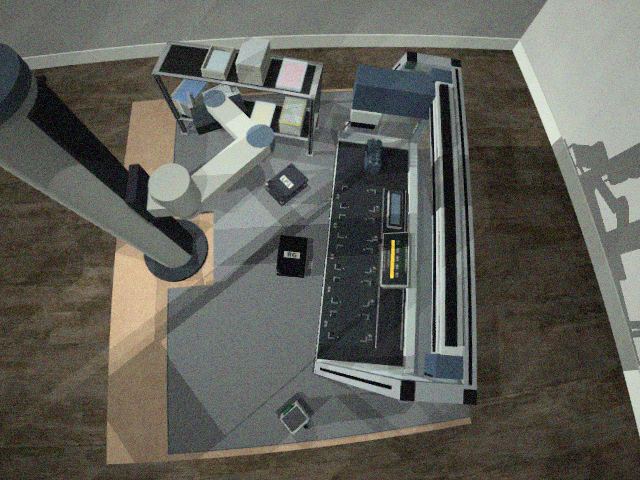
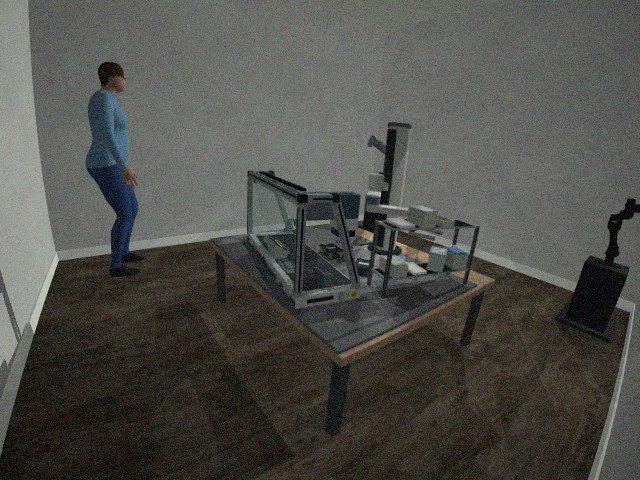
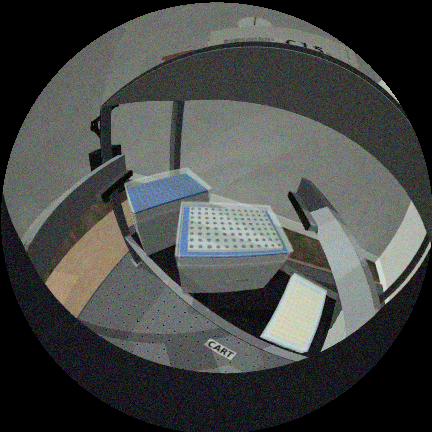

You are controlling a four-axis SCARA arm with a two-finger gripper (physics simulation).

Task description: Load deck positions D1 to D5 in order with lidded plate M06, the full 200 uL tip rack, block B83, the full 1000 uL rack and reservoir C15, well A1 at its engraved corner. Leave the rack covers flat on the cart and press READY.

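Note:
My gripper (image 3: 208,168) is open and empty, its fingers wide apart before the cart's (image 1: 311,129) (image 3: 177,135) lower shelf. Between and beyond them stands a clear-covered tip rack (image 3: 230,231) with a blue rim and dark holes. A blue-topped rack (image 3: 167,192) (image 1: 190,90) stands behind left. A pale yellow plate (image 3: 296,314) (image 1: 263,112) lies at right, beside a yellow-edged rack (image 1: 292,117). A box marked C15 (image 3: 275,35) stands on the upper shelf. The upper shelf also bears a pink-topped plate (image 1: 293,73), a tall pale block (image 1: 252,62) and an open-topped box (image 1: 217,62). The deck (image 1: 354,258) bears no labware at its marked corners.
Black stands marked LP1 (image 1: 285,181) and RG (image 1: 292,254) are between arm and deck. A blue-grey housing (image 1: 392,90) rises at the deck's far end. A small device (image 1: 294,415) sits near the table's front. A person (image 2: 108,129) stands beyond the table. The upper shelf overhangs the racks.

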